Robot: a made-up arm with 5 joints.
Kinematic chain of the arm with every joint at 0, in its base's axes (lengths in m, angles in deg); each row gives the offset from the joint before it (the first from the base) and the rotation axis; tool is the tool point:
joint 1: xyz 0 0 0.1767 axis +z
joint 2: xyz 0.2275 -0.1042 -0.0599 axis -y
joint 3: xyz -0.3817 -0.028 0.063 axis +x
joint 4: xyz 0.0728 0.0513 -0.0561 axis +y
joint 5: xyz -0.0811 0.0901 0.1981 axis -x
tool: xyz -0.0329 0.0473 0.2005
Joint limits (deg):
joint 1: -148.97..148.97
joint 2: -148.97..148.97
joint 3: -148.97..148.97
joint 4: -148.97..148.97
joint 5: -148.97..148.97
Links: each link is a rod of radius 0.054 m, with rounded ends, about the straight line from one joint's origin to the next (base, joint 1, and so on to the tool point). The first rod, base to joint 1, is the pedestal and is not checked.
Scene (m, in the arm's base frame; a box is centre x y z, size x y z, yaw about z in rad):
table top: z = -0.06
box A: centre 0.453 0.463 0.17 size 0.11 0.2 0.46 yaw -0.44
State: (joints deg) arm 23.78 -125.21 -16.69 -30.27 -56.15
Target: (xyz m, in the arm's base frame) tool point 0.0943 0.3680 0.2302
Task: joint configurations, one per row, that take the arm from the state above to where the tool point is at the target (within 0.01 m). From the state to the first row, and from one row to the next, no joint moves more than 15 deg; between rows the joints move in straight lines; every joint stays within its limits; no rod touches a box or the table.
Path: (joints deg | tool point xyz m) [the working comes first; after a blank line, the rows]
Joints at the target: 43.28 -108.65 -75.27 40.37 -26.11
Straight joint move there: touches box A.

1: 27.79 -124.19 -30.55 -30.63 -46.03 | 0.6630 0.3471 0.4837
2: 31.79 -123.17 -44.42 -30.98 -35.92 | 0.5660 0.4270 0.5285
3: 35.80 -122.15 -58.28 -31.34 -25.80 | 0.4530 0.4630 0.5837
4: 37.30 -119.45 -61.68 -16.99 -25.86 | 0.3673 0.4947 0.5249
5: 38.79 -116.75 -65.08 -2.65 -25.92 | 0.2799 0.4999 0.4578
6: 40.29 -114.05 -68.48 11.69 -25.99 | 0.1997 0.4785 0.3843
7: 41.79 -111.35 -71.88 26.03 -26.05 | 0.1354 0.4329 0.3071
8: 43.28 -108.65 -75.27 40.37 -26.11 | 0.0943 0.3680 0.2302

